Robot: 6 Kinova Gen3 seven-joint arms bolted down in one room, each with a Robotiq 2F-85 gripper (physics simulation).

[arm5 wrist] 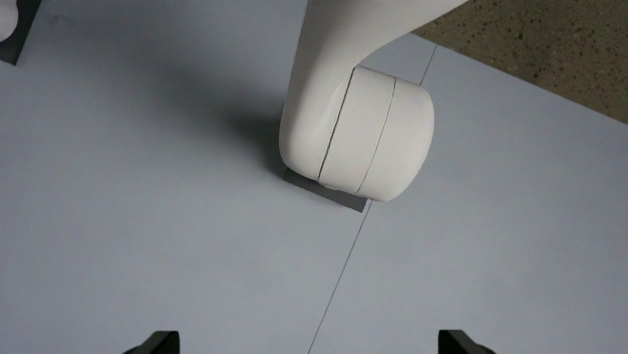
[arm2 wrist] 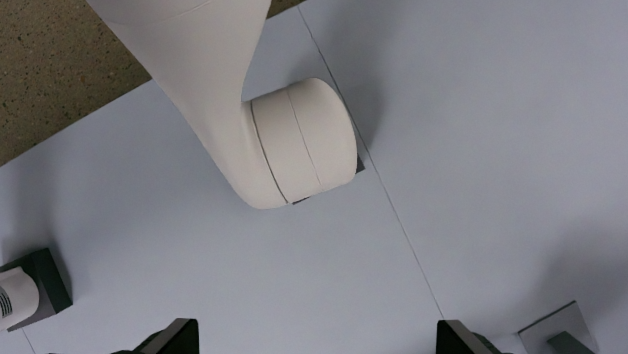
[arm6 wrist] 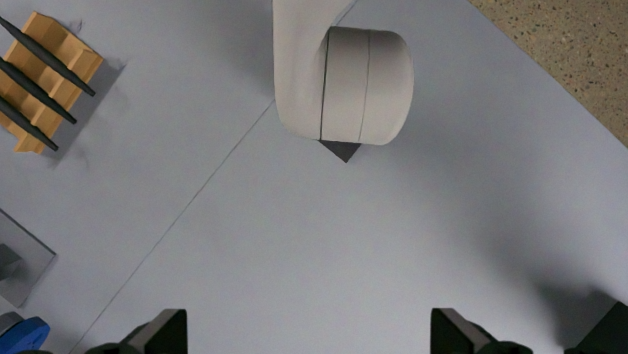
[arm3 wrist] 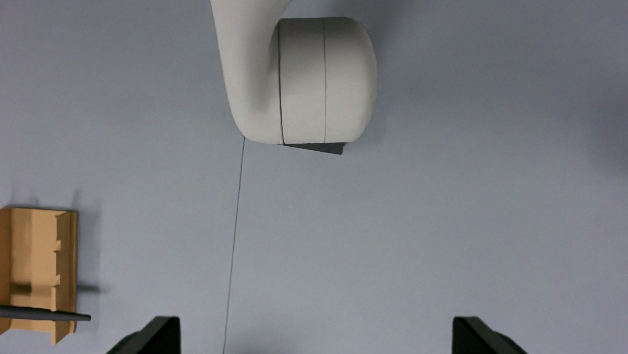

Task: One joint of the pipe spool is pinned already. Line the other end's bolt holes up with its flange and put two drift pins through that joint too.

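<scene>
A blue flange (arm6 wrist: 24,336) shows in part at the lower left edge of the arm6 wrist view, with a grey round piece beside it; its bolt holes cannot be judged. Three dark drift pins (arm6 wrist: 47,56) (arm6 wrist: 37,91) (arm6 wrist: 26,124) lie side by side across a wooden rack (arm6 wrist: 89,64). In the arm3 wrist view a dark pin (arm3 wrist: 45,314) lies across a wooden rack (arm3 wrist: 44,225). The arm2 gripper (arm2 wrist: 317,336), arm3 gripper (arm3 wrist: 316,335), arm5 gripper (arm5 wrist: 308,342) and arm6 gripper (arm6 wrist: 309,331) are open and empty, away from these things. The arm1 and arm4 grippers do not show.
A grey plate (arm2 wrist: 567,320) (arm6 wrist: 30,265) with a dark block on it shows at the arm2 view's lower right and the arm6 view's left. A dark arm base (arm2 wrist: 54,285) stands at the arm2 view's left. Speckled floor (arm2 wrist: 45,60) (arm5 wrist: 550,45) (arm6 wrist: 575,45) lies beyond the grey surface's edge.
</scene>
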